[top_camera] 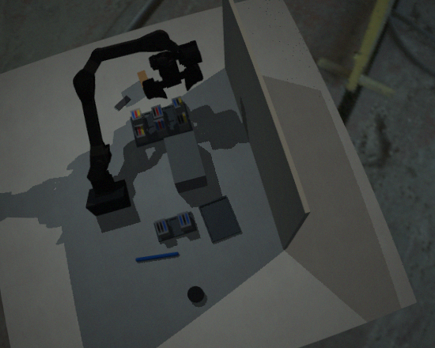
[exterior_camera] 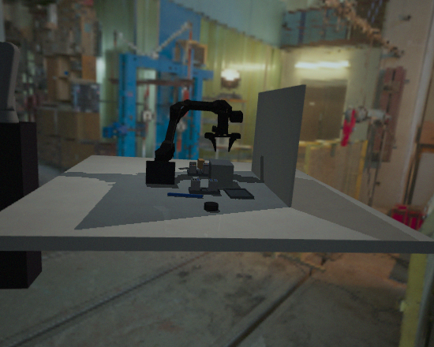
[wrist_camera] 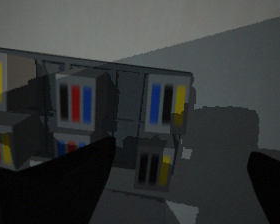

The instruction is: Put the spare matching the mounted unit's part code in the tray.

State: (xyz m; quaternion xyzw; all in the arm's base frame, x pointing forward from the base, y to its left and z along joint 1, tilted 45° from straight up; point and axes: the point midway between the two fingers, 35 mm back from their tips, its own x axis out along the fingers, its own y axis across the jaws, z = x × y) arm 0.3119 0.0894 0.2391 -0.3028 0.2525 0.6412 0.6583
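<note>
My gripper tip is 7 cm above the grey spare. Round my gripper tip: tall dark panel 20 cm ahead, 22 cm to the right, 10 cm above; brown block 10 cm behind, 14 cm to the left, 10 cm below; grey box 3 cm behind, 21 cm to the right, 7 cm below.
</note>
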